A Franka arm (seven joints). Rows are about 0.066 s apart.
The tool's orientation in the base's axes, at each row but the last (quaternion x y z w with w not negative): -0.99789, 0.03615, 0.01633, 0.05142; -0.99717, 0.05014, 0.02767, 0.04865; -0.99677, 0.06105, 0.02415, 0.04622; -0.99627, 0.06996, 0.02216, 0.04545; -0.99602, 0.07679, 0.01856, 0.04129; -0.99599, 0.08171, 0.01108, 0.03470; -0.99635, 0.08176, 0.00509, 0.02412; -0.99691, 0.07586, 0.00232, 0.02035; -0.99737, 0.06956, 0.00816, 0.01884
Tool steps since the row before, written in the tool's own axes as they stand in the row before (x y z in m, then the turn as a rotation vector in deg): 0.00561, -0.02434, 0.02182, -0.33, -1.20, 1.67; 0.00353, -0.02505, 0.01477, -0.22, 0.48, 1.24; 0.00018, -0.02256, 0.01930, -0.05, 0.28, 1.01; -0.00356, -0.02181, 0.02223, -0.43, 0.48, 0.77; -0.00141, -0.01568, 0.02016, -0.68, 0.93, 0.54; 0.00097, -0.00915, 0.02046, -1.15, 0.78, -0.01; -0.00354, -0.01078, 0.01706, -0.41, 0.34, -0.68; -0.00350, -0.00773, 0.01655, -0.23, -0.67, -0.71; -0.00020, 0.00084, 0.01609, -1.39, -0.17, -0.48
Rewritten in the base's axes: 0.00676, 0.02602, -0.01943, -0.29, 1.39, -1.53; 0.00534, 0.02594, -0.01253, -0.33, -0.33, -1.26; 0.00215, 0.02411, -0.01719, -0.13, -0.17, -1.03; -0.00128, 0.02408, -0.02003, -0.52, -0.34, -0.79; 0.00041, 0.01737, -0.01877, -0.83, -0.77, -0.58; 0.00212, 0.01030, -0.01982, -1.26, -0.58, -0.01; -0.00184, 0.01203, -0.01648, -0.46, -0.30, 0.67; -0.00232, 0.00884, -0.01620, -0.12, 0.67, 0.74; -0.00053, -0.00018, -0.01610, -1.35, 0.34, 0.51
